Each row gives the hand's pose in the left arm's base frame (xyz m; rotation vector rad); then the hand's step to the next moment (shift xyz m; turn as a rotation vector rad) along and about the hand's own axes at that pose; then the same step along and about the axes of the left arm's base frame.
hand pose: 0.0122 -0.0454 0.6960 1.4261 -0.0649 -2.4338
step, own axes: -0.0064 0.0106 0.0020 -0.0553 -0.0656 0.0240
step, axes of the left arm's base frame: 0.0038 -0.0084 0.0085 -0.0119 0.0756 0.0457
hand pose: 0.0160 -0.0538 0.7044 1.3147 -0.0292 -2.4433
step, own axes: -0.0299 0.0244 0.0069 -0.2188 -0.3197 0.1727
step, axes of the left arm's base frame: 0.0168 -0.0141 0.0325 -0.1286 0.3433 0.2133
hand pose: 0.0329 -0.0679 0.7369 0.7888 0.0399 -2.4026
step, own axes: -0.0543 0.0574 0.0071 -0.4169 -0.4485 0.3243
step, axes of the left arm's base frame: 0.0629 -0.0192 0.0443 -0.1534 0.5237 0.4270
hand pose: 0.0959 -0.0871 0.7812 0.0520 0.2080 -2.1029
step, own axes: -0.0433 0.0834 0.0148 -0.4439 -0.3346 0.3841
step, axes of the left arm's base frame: 0.0944 -0.0077 0.0092 -0.0392 0.4793 0.4746
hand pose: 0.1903 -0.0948 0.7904 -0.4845 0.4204 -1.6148
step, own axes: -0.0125 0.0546 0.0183 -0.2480 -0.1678 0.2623
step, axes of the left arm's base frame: 0.0566 0.0073 -0.0147 0.0199 0.2665 0.2950
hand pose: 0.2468 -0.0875 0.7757 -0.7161 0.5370 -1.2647
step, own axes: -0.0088 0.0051 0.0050 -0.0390 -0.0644 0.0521
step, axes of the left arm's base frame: 0.0049 0.0102 -0.0006 -0.0142 0.0386 0.0818
